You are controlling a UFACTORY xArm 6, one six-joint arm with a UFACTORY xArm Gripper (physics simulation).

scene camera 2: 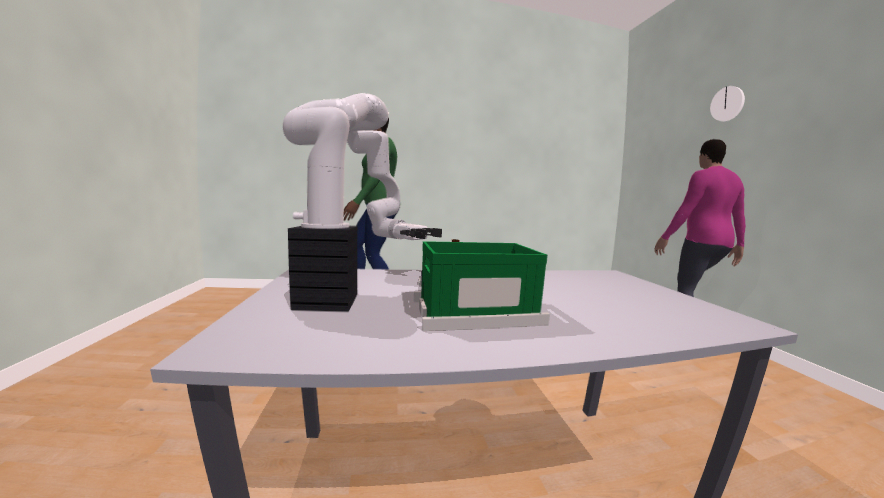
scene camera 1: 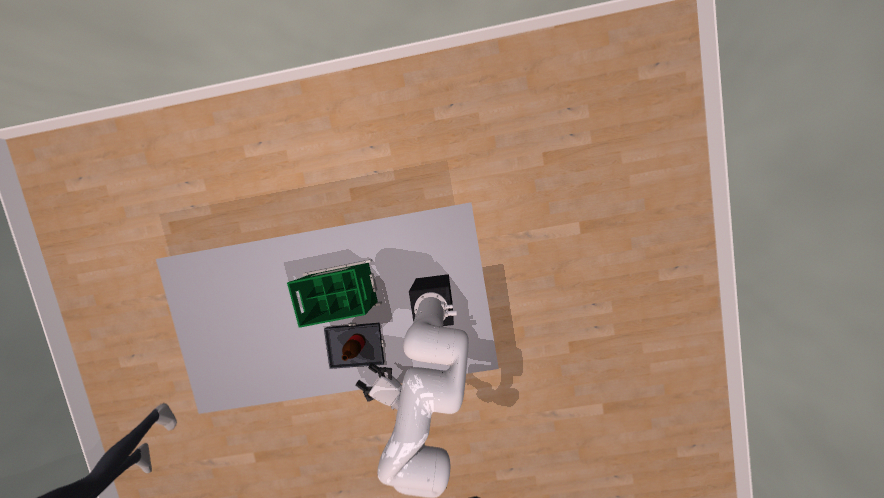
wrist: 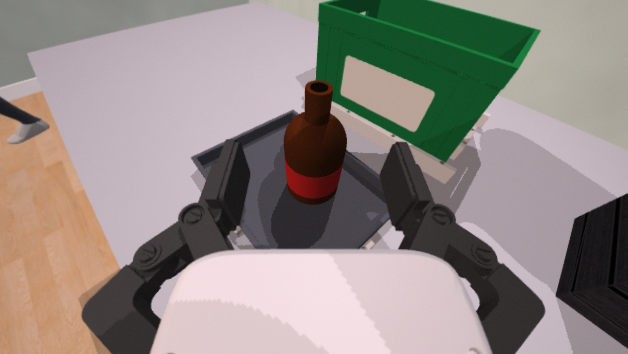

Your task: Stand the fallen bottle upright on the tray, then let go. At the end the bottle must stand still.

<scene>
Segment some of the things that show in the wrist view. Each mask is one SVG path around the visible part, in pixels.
A dark grey tray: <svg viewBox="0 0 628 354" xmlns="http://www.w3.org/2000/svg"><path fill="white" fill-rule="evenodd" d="M225 141L191 157L205 179L208 177L213 162L218 162ZM231 138L241 142L250 170L250 180L239 226L255 249L360 249L390 219L380 175L347 150L337 191L330 200L322 204L309 205L301 203L292 197L287 187L284 134L289 123L299 114L295 110L291 110Z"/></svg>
A green crate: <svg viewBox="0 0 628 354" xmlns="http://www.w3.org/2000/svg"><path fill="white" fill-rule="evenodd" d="M316 80L326 81L333 86L332 101L446 163L501 89L504 89L519 69L541 30L431 0L330 0L319 3Z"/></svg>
A brown bottle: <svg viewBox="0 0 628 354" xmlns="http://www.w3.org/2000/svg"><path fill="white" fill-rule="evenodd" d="M321 80L310 81L305 85L305 112L298 114L292 119L284 134L284 156L288 191L297 201L309 205L325 203L335 195L347 148L345 129L342 123L330 113L333 86Z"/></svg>
</scene>
